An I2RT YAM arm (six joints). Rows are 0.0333 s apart.
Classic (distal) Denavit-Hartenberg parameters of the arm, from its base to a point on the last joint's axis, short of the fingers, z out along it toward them. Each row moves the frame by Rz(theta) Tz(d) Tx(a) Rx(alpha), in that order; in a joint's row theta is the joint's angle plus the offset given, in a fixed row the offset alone. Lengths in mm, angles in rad.
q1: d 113.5; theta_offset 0; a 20; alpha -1.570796
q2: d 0; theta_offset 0; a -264; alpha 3.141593
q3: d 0; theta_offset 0.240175; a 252.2; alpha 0
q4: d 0; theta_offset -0.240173; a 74; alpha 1.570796
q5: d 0; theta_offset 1.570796; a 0; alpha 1.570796
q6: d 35.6; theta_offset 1.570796; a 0; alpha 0
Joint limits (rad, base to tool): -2.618..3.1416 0..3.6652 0..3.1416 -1.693..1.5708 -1.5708..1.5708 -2.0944..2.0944
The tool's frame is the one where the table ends.
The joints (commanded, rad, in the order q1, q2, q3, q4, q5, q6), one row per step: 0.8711, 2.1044, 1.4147, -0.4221, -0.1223, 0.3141; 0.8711, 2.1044, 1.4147, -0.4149, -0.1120, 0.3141; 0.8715, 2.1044, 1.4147, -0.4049, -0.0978, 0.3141; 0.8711, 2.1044, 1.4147, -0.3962, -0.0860, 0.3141; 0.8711, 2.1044, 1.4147, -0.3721, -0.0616, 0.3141; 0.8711, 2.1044, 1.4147, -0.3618, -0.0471, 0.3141
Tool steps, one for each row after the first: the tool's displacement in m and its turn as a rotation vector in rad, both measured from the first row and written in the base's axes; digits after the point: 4 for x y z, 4 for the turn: 0.0007, 0.0003, 0.0003, -0.0004, -0.0117, -0.0046; 0.0016, 0.0009, 0.0008, -0.0009, -0.0278, -0.0106; 0.0026, 0.0011, 0.0012, -0.0010, -0.0414, -0.0165; 0.0048, 0.0024, 0.0024, 0.0036, -0.0733, -0.0282; 0.0059, 0.0028, 0.0029, 0.0034, -0.0896, -0.0353
